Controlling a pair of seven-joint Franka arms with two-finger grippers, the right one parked.
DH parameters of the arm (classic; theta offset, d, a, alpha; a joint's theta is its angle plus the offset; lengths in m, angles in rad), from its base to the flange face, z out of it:
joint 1: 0 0.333 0 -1.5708
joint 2: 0 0 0 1.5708
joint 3: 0 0.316 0.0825 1.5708
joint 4: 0 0 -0.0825 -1.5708
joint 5: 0 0.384 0 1.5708
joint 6: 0 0 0.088 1.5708
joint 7: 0 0.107 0 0
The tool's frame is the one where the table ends.
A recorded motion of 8 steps. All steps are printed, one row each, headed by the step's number.
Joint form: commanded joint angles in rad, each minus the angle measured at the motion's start. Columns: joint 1, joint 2, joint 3, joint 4, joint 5, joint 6, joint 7.
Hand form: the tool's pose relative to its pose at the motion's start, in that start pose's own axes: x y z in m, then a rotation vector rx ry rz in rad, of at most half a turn. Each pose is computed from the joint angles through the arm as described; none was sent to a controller.
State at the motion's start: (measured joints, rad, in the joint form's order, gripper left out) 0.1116 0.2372 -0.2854 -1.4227 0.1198 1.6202 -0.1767
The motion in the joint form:
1: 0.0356 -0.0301 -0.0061 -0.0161 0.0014 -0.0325 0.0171
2: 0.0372 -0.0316 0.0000 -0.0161 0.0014 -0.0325 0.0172
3: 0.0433 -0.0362 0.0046 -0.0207 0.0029 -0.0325 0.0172
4: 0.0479 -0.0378 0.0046 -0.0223 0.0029 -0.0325 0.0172
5: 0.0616 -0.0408 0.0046 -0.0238 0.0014 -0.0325 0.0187
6: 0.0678 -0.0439 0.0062 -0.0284 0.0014 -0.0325 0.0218
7: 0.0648 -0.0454 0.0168 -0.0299 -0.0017 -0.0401 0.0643
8: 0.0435 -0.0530 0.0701 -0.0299 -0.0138 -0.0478 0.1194
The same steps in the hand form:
1: -0.0096 -0.0187 -0.0068 0.0108 -0.0195 -0.0125
2: -0.0095 -0.0230 -0.0073 0.0120 -0.0186 -0.0200
3: -0.0103 -0.0292 -0.0073 0.0154 -0.0192 -0.0304
4: -0.0105 -0.0319 -0.0074 0.0157 -0.0195 -0.0349
5: -0.0108 -0.0400 -0.0080 0.0145 -0.0191 -0.0471
6: -0.0115 -0.0445 -0.0074 0.0155 -0.0212 -0.0515
7: -0.0124 -0.0482 -0.0064 0.0150 -0.0302 -0.0165
8: -0.0142 -0.0633 -0.0081 0.0125 -0.0354 0.0065

